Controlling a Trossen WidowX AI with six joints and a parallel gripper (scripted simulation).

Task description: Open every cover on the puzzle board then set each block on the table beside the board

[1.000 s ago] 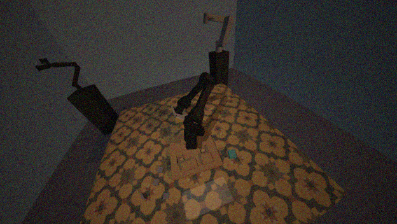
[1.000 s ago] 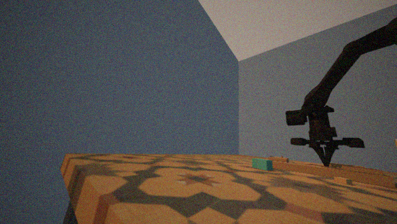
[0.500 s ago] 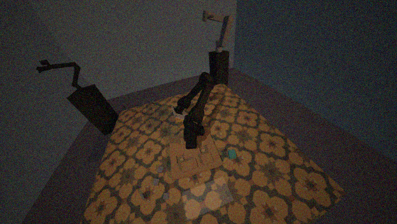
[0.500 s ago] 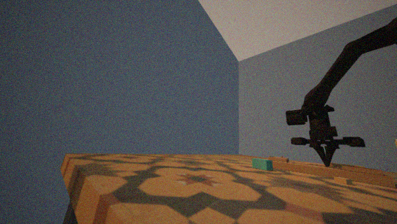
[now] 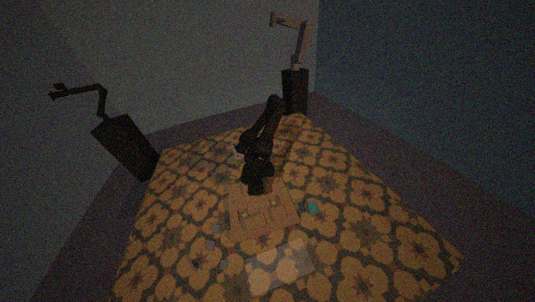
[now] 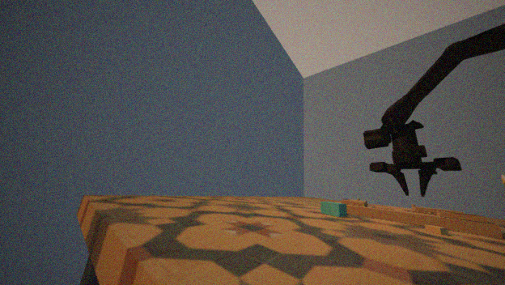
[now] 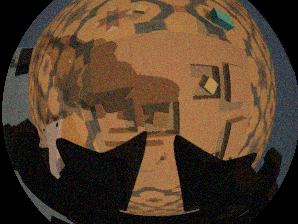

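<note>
Now: the tan puzzle board 5 cm ahead of my gripper tip, 1 cm to the right of it and 4 cm below it. From my gripper tip the other things lie so: teal block: 20 cm ahead, 17 cm to the left, 5 cm below.
</note>
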